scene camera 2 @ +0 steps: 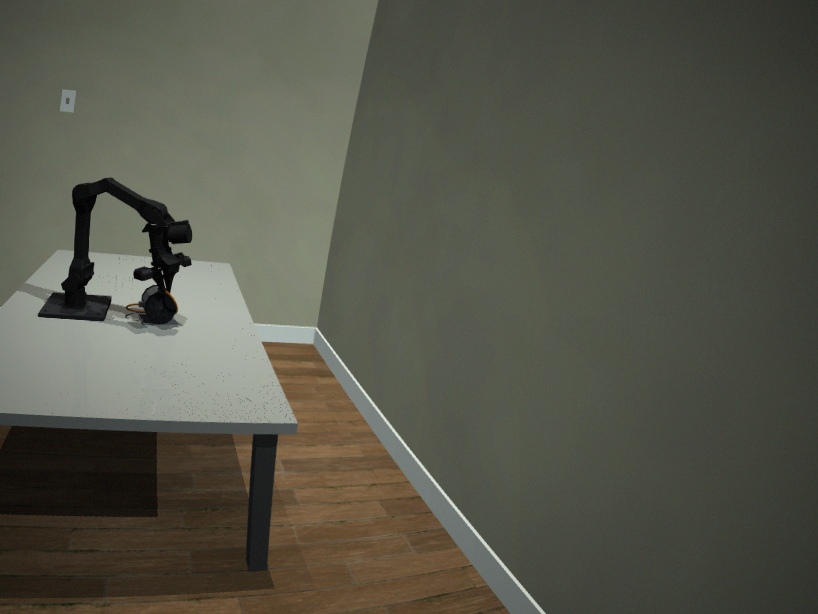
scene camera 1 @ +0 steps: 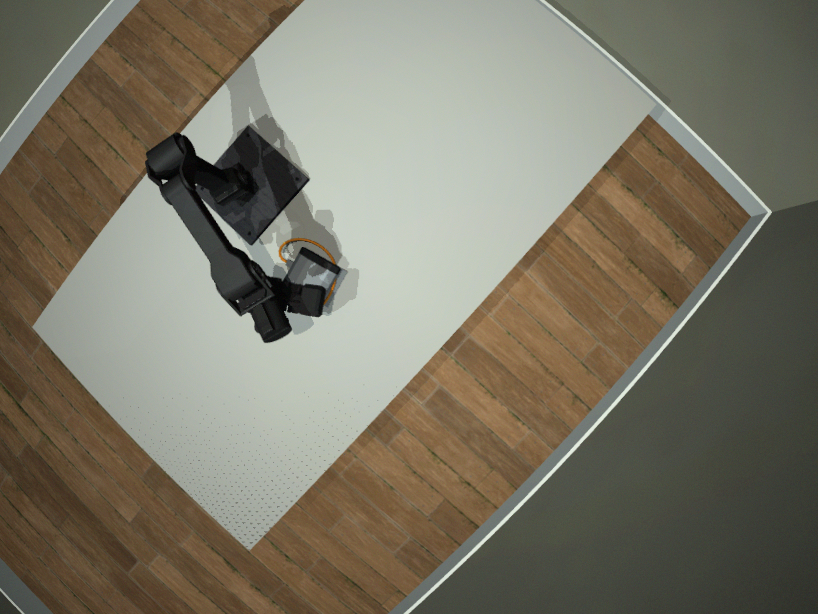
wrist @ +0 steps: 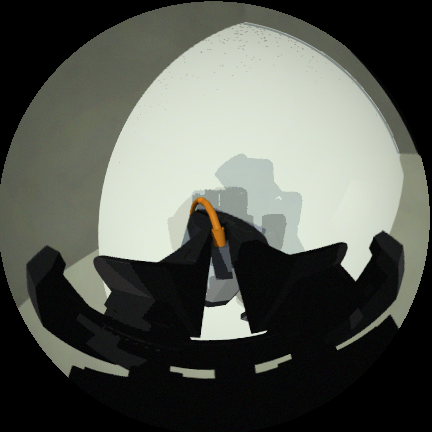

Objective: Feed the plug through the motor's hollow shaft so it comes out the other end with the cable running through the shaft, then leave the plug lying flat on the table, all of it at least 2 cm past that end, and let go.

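Places are measured from the arm's base along level axes (x ahead, y left, z up), in centimetres.
Pixels of known places: gripper, fingertip midpoint: (scene camera 2: 166, 294) (scene camera 1: 297, 301) (wrist: 218, 231); arm's base, origin of the base link: (scene camera 2: 74, 305) (scene camera 1: 242, 189).
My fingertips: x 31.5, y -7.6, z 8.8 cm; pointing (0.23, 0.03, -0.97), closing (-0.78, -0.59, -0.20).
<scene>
For each thing: its top centre in the pictures, then the offset to it from my fingertips. "spot": a spot on its surface instead. Level surfaces: height alone.
- motor, middle of its top: (wrist: 212, 283) (scene camera 1: 305, 274) (scene camera 2: 158, 289) dy +5.3, dx -3.1, dz -0.2 cm
- dark grey plug, middle of its top: (wrist: 220, 266) dy +1.7, dx -1.7, dz +1.4 cm
- white table, its level: dz -10.4 cm
- small pale piece, surface spot: (scene camera 1: 281, 249) spot: dy +4.6, dx -12.6, dz -6.2 cm
The motor (scene camera 1: 303, 271) (scene camera 2: 159, 308) (wrist: 246, 227) lies on its side on the table, with a grey body and black round ends. My gripper (scene camera 2: 167, 290) (wrist: 218, 231) is shut on the dark grey plug (wrist: 223, 262) at the motor. The orange cable (scene camera 1: 311, 241) (scene camera 2: 176, 301) (wrist: 201, 201) leaves the plug's orange collar and arches over to the motor's side in the wrist view. In scene camera 1 it curves around the motor. The fingertips and plug are hidden in scene camera 1. The shaft's opening is hidden, so I cannot tell how the plug sits relative to it.
The arm's black base plate (scene camera 1: 277, 175) (scene camera 2: 74, 307) stands on the white table (scene camera 1: 429, 165) (scene camera 2: 118, 376), close to the motor. A small pale piece (scene camera 1: 286, 251) lies by the cable's curve near the base. The arm reaches over beside the motor.
</scene>
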